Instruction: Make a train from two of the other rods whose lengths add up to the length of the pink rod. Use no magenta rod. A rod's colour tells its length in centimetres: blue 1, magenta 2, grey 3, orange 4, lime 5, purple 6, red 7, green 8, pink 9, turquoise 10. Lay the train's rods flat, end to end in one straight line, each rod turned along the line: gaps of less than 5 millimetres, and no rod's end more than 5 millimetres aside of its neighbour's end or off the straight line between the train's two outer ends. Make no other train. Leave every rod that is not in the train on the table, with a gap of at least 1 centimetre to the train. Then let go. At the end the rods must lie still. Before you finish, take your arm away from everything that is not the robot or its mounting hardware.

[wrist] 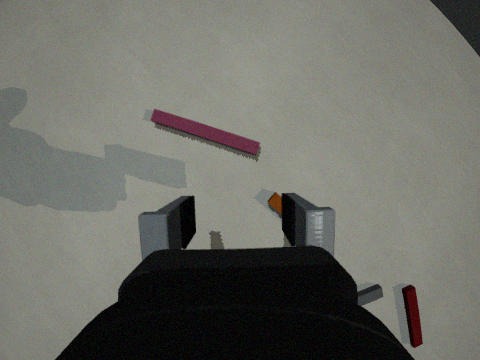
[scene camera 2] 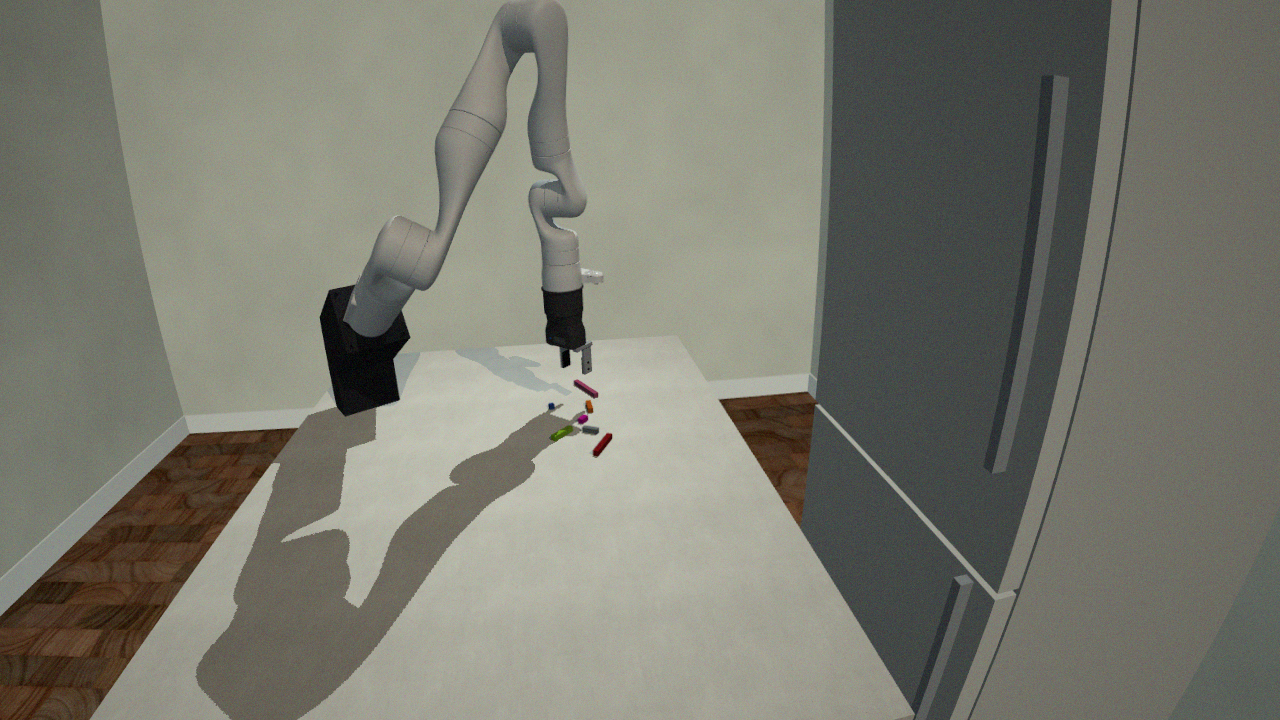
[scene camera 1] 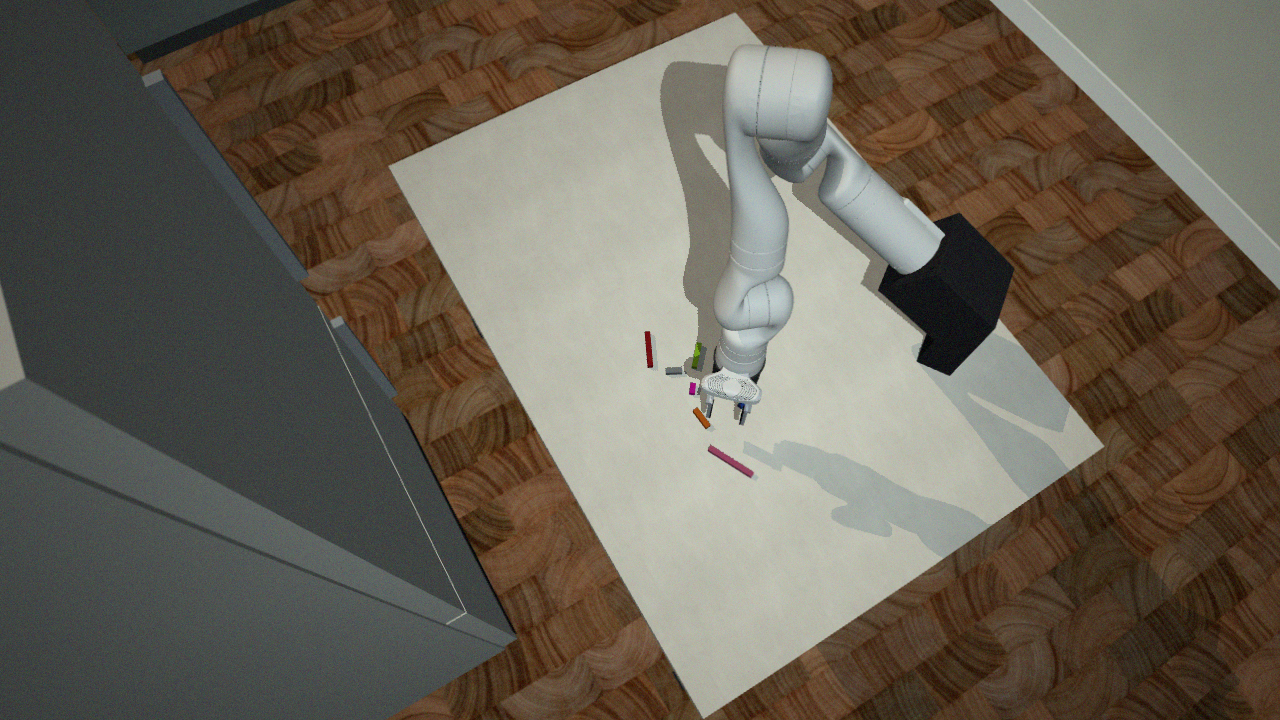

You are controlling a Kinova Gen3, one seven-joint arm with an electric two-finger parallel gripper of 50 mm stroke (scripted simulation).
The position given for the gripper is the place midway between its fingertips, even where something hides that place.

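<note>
Pink rod [wrist: 195, 128] visible. Gripper [scene camera 2: 576, 369] visible; in the wrist view too, gripper [wrist: 238, 213].
</note>
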